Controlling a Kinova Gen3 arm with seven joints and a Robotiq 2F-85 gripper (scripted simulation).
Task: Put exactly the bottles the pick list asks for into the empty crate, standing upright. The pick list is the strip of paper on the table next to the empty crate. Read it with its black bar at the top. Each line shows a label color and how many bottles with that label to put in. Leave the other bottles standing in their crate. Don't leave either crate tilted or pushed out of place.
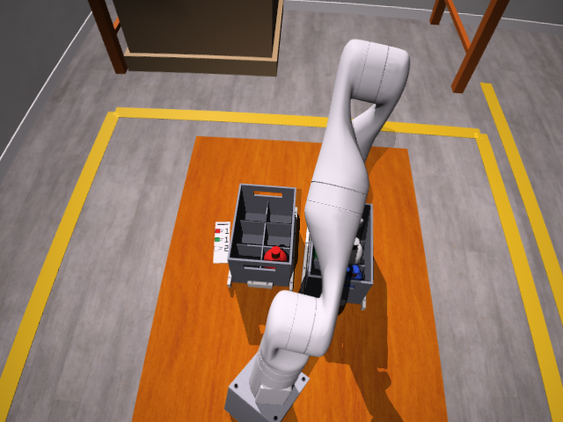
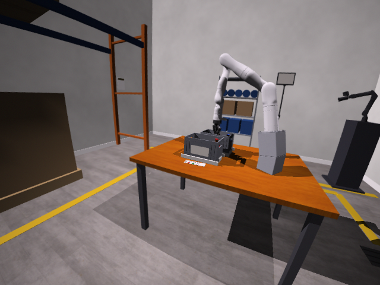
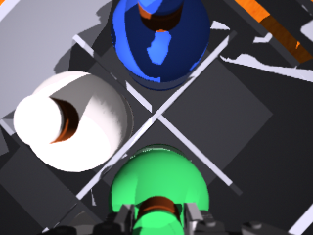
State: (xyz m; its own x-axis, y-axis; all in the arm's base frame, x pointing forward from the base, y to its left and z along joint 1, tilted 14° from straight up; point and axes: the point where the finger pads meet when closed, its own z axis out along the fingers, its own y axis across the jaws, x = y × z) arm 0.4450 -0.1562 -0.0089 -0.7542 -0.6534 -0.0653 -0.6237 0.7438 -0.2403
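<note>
The green bottle is 7 cm below my hand. From my hand the other things lie so: pick list (34 cm to the left, 16 cm below, 6 cm ahead); then blue bottle (10 cm behind, 8 cm to the right, 7 cm below); then red bottle (15 cm to the left, 7 cm below, 5 cm behind).
</note>
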